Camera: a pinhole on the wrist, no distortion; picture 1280 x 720 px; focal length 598.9 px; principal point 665.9 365.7 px. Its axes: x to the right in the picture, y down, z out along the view. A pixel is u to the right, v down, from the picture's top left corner.
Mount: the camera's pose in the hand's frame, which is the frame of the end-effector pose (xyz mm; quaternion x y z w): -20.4 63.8 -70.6 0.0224 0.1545 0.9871 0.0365
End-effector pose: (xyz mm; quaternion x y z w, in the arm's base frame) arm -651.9 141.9 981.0 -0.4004 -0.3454 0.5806 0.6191
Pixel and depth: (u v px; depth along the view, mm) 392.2 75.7 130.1
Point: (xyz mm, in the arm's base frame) -746.0 195.7 851.1
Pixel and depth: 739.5 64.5 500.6
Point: -1153.4 138.2 715.9
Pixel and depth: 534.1 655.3 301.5
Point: -883.3 219.2 1082.7
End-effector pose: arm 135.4 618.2 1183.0 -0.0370 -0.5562 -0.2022 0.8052
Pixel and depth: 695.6 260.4 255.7
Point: 58.2 837.5 1259.4
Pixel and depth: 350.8 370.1 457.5
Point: -40.2 815.5 1571.0
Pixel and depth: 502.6 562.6 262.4
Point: -5.1 710.1 1323.6
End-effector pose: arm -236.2 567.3 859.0 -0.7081 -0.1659 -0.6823 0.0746
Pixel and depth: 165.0 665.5 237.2
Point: -57.1 646.2 1030.2
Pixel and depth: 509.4 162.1 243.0
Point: -39.0 422.7 937.9
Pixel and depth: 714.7 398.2 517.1
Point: 235.8 521.5 822.7
